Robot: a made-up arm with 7 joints. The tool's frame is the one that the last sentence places.
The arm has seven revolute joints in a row. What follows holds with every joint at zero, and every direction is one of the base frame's. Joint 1 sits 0.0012 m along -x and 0.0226 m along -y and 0.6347 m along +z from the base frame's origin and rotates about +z. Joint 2 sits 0.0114 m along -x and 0.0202 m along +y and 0.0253 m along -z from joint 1 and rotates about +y. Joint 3 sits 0.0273 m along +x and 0.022 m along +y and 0.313 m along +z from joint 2 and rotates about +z. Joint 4 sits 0.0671 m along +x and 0.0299 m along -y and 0.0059 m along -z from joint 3 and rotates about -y. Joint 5 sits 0.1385 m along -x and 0.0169 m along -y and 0.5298 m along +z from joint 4 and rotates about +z. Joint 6 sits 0.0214 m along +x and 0.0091 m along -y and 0.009 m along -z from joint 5 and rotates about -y. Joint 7 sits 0.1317 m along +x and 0.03 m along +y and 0.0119 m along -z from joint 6 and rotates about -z. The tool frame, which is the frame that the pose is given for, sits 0.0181 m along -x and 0.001 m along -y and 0.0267 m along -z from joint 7; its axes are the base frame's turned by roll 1.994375, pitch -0.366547 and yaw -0.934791 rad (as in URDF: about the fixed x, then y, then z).
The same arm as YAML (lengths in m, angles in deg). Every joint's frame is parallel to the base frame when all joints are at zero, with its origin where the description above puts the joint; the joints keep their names.
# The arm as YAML. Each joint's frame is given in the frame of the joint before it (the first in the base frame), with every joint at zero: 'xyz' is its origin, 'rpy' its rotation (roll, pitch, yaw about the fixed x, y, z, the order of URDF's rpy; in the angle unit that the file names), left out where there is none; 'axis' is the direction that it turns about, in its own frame. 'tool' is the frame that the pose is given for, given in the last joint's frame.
units:
  length: m
  angle: deg
joints:
  - name: joint 1
    type: revolute
    origin:
      xyz: [-0.0012, -0.0226, 0.6347]
    axis: "+z"
  - name: joint 2
    type: revolute
    origin:
      xyz: [-0.0114, 0.0202, -0.0253]
    axis: "+y"
  - name: joint 3
    type: revolute
    origin:
      xyz: [0.0273, 0.022, 0.313]
    axis: "+z"
  - name: joint 4
    type: revolute
    origin:
      xyz: [0.0671, -0.0299, -0.0059]
    axis: "-y"
  - name: joint 5
    type: revolute
    origin:
      xyz: [-0.1385, -0.0169, 0.5298]
    axis: "+z"
  - name: joint 6
    type: revolute
    origin:
      xyz: [0.0214, -0.0091, -0.009]
    axis: "-y"
  - name: joint 7
    type: revolute
    origin:
      xyz: [0.1317, 0.03, -0.0119]
    axis: "-z"
tool:
  origin:
    xyz: [-0.0181, -0.001, -0.0267]
    rpy: [114.27, -21.0, -53.56]

